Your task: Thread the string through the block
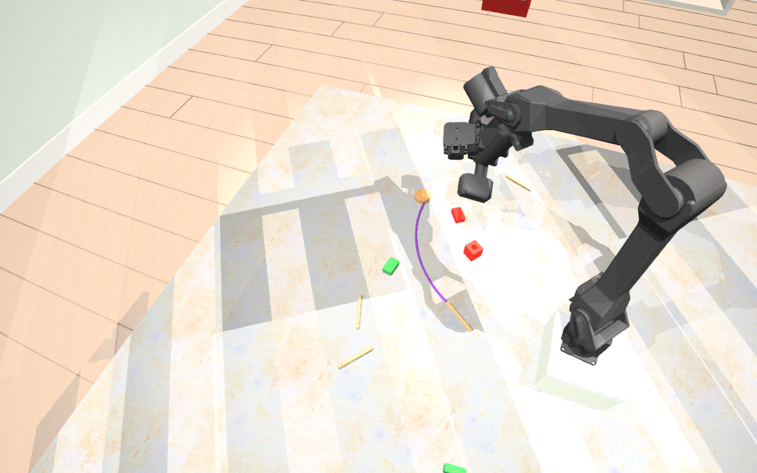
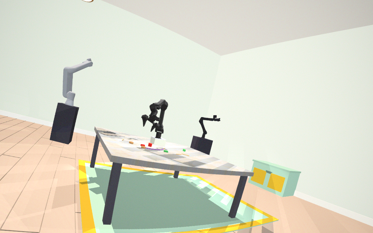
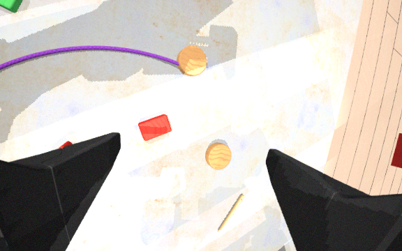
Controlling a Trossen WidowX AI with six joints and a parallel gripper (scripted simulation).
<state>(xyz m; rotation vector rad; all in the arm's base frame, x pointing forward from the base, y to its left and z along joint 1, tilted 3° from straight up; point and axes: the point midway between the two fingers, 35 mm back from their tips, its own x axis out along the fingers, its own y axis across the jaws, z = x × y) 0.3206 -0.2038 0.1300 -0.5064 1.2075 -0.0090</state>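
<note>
Now: gripper tip 8 cm past the red wooden block, 8 cm to the right of it and 14 cm above it. From my gripper tip the other things lie so: round wooden button: 2 cm behind, 11 cm to the right, 15 cm below; then flat red block: 1 cm behind, 15 cm below; then green block: 7 cm ahead, 20 cm to the left, 15 cm below.
</note>
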